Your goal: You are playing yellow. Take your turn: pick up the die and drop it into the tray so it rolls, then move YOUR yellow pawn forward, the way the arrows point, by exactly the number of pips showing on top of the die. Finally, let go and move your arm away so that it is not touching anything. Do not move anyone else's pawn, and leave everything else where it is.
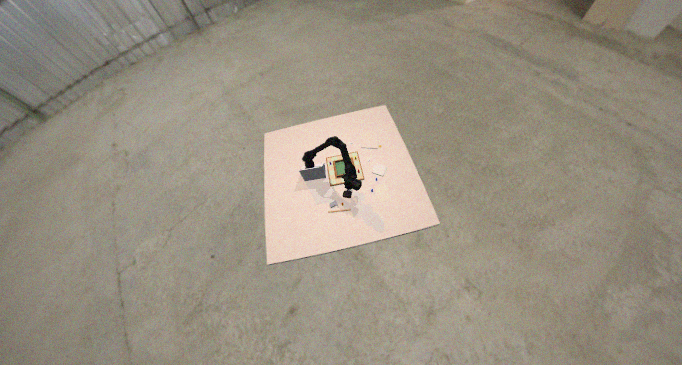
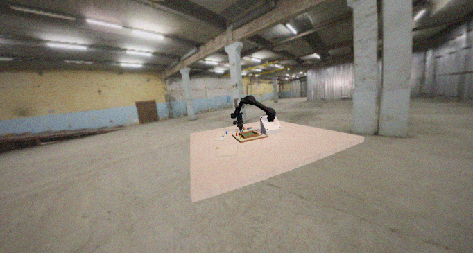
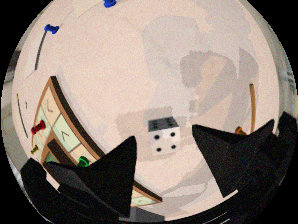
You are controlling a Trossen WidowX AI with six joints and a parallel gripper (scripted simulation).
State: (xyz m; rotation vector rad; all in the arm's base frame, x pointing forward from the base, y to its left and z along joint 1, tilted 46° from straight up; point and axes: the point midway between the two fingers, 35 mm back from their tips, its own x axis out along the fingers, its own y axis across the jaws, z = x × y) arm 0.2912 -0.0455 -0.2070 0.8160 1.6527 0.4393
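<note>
The yellow pawn is 300 mm to the left of my gripper tip, 70 mm ahead of it and 20 mm above it. Round my gripper tip: white die (right at my gripper tip); small grey block (140 mm behind, 100 mm to the right); green pawn (110 mm to the left, 20 mm above).
</note>
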